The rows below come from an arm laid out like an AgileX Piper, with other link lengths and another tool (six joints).
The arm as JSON. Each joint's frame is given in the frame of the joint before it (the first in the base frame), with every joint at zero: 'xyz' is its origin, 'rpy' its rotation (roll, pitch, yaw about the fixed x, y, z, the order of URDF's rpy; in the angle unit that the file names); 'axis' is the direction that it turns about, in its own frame. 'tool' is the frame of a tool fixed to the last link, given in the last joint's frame.
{
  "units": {
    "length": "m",
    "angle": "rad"
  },
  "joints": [
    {
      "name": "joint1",
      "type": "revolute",
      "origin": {
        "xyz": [
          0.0,
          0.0,
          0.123
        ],
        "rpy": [
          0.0,
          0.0,
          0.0
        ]
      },
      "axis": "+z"
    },
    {
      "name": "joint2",
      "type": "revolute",
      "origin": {
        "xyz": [
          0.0,
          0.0,
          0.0
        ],
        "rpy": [
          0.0,
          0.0,
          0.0
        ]
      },
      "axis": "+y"
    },
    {
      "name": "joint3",
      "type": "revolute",
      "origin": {
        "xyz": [
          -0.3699,
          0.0,
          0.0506
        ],
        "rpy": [
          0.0,
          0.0,
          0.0
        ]
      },
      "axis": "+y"
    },
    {
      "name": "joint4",
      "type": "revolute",
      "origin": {
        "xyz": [
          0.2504,
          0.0,
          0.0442
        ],
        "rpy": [
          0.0,
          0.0,
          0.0
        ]
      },
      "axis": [
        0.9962,
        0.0,
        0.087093
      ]
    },
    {
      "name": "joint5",
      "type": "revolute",
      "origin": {
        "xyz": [
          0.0,
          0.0,
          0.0
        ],
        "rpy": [
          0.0,
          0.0,
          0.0
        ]
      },
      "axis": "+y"
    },
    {
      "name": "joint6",
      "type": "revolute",
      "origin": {
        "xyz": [
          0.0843,
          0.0,
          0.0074
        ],
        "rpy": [
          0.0,
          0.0,
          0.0
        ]
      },
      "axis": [
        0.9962,
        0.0,
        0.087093
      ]
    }
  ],
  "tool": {
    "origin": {
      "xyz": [
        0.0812,
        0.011,
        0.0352
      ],
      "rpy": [
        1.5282,
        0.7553,
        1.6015
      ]
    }
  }
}
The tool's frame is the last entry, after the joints.
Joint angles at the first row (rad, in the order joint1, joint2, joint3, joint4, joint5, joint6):
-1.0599 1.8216 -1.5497 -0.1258 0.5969 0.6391
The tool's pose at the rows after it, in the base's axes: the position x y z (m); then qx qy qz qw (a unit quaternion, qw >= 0):
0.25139, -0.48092, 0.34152, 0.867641, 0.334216, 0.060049, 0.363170
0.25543, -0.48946, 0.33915, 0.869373, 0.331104, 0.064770, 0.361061
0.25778, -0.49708, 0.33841, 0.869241, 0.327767, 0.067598, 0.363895
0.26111, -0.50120, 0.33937, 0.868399, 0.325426, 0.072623, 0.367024
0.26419, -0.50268, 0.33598, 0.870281, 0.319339, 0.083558, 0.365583
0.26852, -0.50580, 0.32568, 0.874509, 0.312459, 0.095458, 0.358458
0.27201, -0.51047, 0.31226, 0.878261, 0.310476, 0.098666, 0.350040
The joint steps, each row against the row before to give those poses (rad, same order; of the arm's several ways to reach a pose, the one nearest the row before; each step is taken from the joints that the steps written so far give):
0.0000 0.0292 -0.0343 0.0126 0.0257 -0.0141
-0.0035 0.0281 -0.0384 0.0170 0.0130 -0.0069
-0.0042 0.0210 -0.0283 0.0084 0.0003 -0.0021
0.0000 0.0128 -0.0211 0.0116 0.0001 -0.0022
0.0000 0.0088 -0.0024 0.0254 -0.0067 0.0000
0.0000 0.0195 0.0000 0.0300 -0.0082 0.0000
0.0000 0.0252 -0.0001 0.0107 -0.0083 0.0000

